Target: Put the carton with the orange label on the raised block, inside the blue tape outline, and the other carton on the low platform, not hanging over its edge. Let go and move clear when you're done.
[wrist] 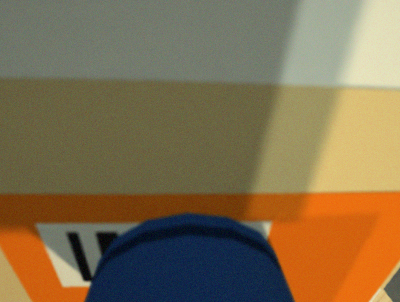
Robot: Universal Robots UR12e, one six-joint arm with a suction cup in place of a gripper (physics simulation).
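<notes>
The carton with the orange label (140,140) fills most of the wrist view, very close. It has a pale band at the top, a tan band across the middle and the orange label (340,245) below, with a white barcode patch partly covered. My dark blue suction cup (190,250) is at the bottom centre, pressed against the labelled face with its bellows squashed, and appears shut on this carton. The cup hides part of the label and barcode. The other carton, the raised block with its blue tape outline and the low platform cannot be made out.
A small dark grey patch (394,287) shows beyond the carton's edge at the lower right, beside a sliver of light wood. A broad shadow lies across the carton's left and middle, with brighter light at the right.
</notes>
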